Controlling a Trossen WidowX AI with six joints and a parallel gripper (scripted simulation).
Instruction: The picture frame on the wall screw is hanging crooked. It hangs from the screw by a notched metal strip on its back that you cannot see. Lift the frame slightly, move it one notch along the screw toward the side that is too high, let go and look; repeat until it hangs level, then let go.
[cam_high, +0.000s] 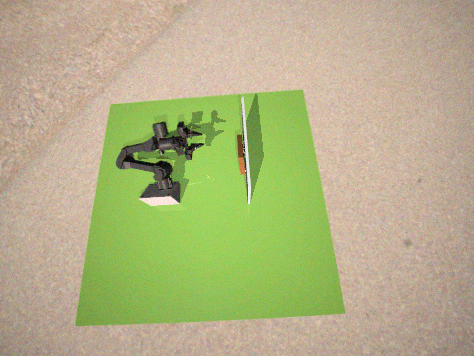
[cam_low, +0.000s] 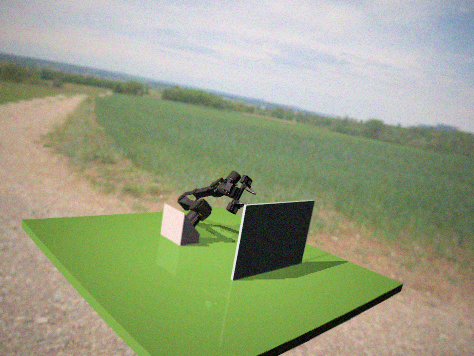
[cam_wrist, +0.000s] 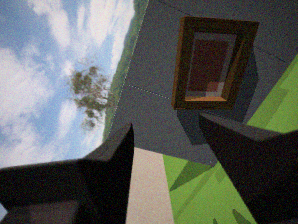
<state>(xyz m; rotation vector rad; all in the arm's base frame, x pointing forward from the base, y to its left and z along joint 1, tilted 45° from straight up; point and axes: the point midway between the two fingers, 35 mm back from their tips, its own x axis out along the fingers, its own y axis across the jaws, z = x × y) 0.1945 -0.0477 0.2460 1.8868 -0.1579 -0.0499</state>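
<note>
My gripper tip is 18 cm short of the picture frame, 7 cm to the left of it and 10 cm above it. From my gripper tip the other things lie so: wall panel: 19 cm ahead, 6 cm to the right, 11 cm below.
</note>
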